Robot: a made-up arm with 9 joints.
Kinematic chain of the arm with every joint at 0, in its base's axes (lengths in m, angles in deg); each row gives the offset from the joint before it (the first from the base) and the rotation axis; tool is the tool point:
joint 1: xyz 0 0 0.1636 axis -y
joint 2: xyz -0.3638 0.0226 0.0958 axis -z
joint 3: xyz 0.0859 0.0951 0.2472 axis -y
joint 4: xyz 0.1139 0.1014 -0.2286 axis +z
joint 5: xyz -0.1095 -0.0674 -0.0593 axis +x
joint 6: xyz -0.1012 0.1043 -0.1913 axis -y
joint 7: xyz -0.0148 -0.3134 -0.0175 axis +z
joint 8: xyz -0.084 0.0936 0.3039 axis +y
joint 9: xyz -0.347 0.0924 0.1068 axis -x
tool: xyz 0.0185 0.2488 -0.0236
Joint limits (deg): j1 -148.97..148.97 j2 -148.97..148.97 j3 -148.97..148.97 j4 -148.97..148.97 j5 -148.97..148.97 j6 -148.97..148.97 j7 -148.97..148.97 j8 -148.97..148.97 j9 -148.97..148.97
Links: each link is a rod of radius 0.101 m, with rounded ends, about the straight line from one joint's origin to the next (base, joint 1, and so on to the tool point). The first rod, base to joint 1, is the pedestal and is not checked.
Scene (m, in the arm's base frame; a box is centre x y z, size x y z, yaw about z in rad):
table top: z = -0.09
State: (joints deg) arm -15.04 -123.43 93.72 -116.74 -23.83 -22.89 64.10 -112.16 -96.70
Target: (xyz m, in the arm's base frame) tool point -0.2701 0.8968 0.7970
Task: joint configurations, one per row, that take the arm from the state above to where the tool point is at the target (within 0.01 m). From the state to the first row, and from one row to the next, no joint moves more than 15 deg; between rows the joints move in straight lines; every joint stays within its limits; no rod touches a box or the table.
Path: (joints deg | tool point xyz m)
1: -22.35 -109.05 95.92 -111.55 -21.92 -19.71 63.33 -119.16 -101.13 | -1.1484 0.2196 0.8909
2: -29.66 -94.66 98.11 -106.36 -20.00 -16.54 62.56 -126.16 -105.56 | -0.9227 0.5394 0.9476
3: -36.96 -80.28 100.31 -101.17 -18.09 -13.36 61.79 -133.17 -109.99 | -0.6099 0.7752 0.9167
4: -44.27 -65.89 102.50 -95.99 -16.18 -10.18 61.02 -140.17 -114.42 | -0.2702 0.8968 0.7970

